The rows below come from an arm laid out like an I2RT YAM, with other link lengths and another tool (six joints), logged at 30 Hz.
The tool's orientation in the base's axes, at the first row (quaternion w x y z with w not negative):
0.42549, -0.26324, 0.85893, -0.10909
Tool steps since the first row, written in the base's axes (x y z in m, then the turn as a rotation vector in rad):
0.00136, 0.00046, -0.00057, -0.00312, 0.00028, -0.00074
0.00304, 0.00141, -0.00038, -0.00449, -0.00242, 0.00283
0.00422, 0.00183, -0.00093, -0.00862, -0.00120, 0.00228
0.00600, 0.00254, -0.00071, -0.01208, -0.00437, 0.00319
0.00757, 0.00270, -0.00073, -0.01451, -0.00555, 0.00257
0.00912, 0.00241, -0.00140, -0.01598, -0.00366, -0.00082
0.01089, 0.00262, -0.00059, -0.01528, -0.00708, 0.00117
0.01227, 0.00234, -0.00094, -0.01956, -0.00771, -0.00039
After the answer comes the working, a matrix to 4 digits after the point.
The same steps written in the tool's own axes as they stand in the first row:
-0.00055, 0.00013, 0.00144, 0.00190, 0.00166, -0.00200
-0.00203, 0.00024, 0.00268, 0.00165, -0.00158, -0.00537
-0.00248, 0.00040, 0.00397, 0.00342, 0.00115, -0.00824
-0.00390, 0.00026, 0.00526, 0.00627, -0.00063, -0.01164
-0.00476, -0.00016, 0.00652, 0.00854, -0.00049, -0.01322
-0.00492, -0.00068, 0.00814, 0.01053, 0.00301, -0.01223
-0.00647, -0.00148, 0.00904, 0.01070, -0.00092, -0.01302
-0.00677, -0.00206, 0.01034, 0.01423, 0.00073, -0.01546

The tool's axes in the first row as the columns of a matrix, in the base's axes (rounded; the answer above uses it unrounded):
-0.4993, -0.3594, 0.7884
-0.5450, 0.8376, 0.0366
-0.6735, -0.4114, -0.6141

